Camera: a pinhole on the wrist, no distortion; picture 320 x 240 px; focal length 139.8 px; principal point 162.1 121.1 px. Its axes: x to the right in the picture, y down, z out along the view. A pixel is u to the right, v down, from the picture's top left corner.
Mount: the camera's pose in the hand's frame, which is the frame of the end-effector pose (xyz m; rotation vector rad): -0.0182 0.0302 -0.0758 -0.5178 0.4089 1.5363
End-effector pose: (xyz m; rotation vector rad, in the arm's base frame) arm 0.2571 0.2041 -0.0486 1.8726 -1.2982 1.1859
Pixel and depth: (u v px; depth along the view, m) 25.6 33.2 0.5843
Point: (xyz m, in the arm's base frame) 0.6561 -0.5038 -0.1080
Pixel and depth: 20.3 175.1 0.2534
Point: 0.3750 0.0551 -0.2890
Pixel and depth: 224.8 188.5 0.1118
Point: 0.1186 0.2011 -0.1178
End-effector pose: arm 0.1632 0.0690 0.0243 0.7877 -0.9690 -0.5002
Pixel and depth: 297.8 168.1 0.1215
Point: 0.1749 0.2525 0.1256
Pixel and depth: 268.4 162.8 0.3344
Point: 0.0627 0.4115 0.2974
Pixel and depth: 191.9 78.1 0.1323
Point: 0.1563 0.1329 0.1383
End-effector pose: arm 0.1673 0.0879 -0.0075 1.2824 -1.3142 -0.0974
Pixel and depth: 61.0 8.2 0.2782
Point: 0.0112 -0.2039 0.0568
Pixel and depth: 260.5 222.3 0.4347
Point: -0.3274 0.4710 0.1065
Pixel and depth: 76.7 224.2 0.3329
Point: -0.1747 0.1117 -0.2430
